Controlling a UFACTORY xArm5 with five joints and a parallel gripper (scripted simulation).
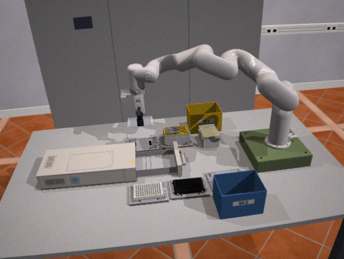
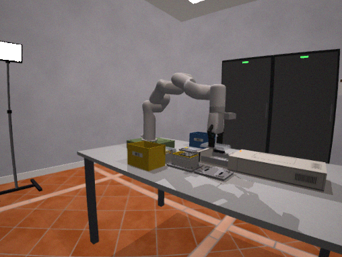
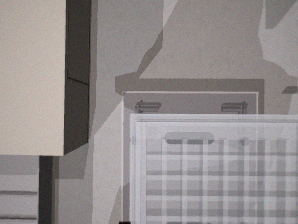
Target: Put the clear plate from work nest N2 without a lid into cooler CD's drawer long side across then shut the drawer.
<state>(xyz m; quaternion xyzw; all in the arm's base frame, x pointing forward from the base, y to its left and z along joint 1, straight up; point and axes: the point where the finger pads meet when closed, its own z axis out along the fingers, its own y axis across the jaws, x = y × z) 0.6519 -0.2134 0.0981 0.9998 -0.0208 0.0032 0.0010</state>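
Right now the drawer is 3 cm behind my hand, 20 cm to the left of it and 12 cm below it. Round my hand: beige cooler CD: 12 cm ahead, 19 cm to the left, 12 cm below; clear plate: 1 cm below; yellow tip box: 19 cm behind, 10 cm below.
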